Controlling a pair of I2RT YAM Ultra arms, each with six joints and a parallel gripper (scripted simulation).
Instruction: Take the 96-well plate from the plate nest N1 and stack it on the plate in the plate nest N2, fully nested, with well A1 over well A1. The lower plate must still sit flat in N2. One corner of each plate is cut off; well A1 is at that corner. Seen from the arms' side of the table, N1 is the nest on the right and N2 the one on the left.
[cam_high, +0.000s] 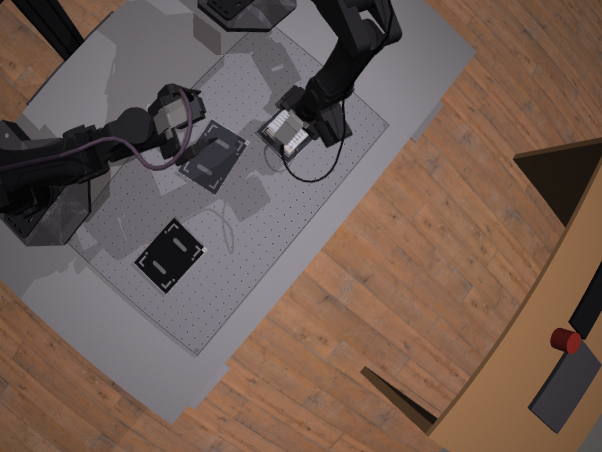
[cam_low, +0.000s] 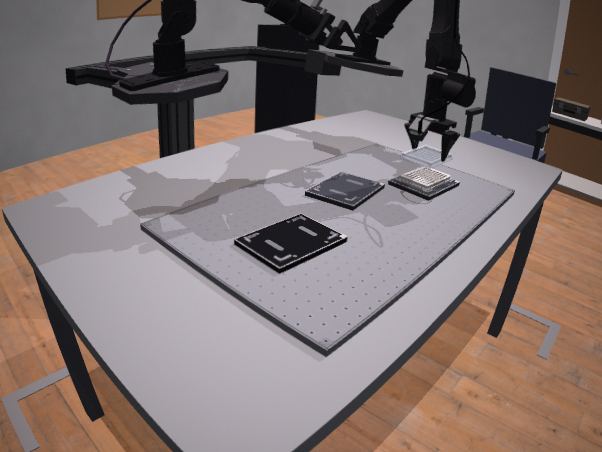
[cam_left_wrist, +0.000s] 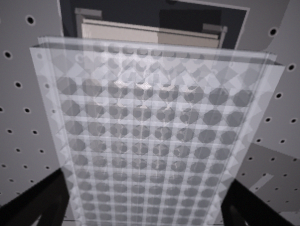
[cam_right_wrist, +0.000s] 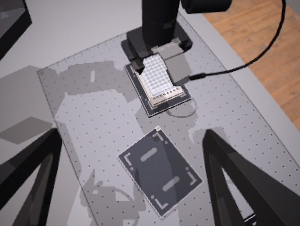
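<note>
The A1 label lies 120 mm to the right of my left hand, 70 mm below it and 50 mm behind it. Also, from my left hand: clear 96-well plate: 10 mm below; black nest: 470 mm to the right, 80 mm below.
</note>
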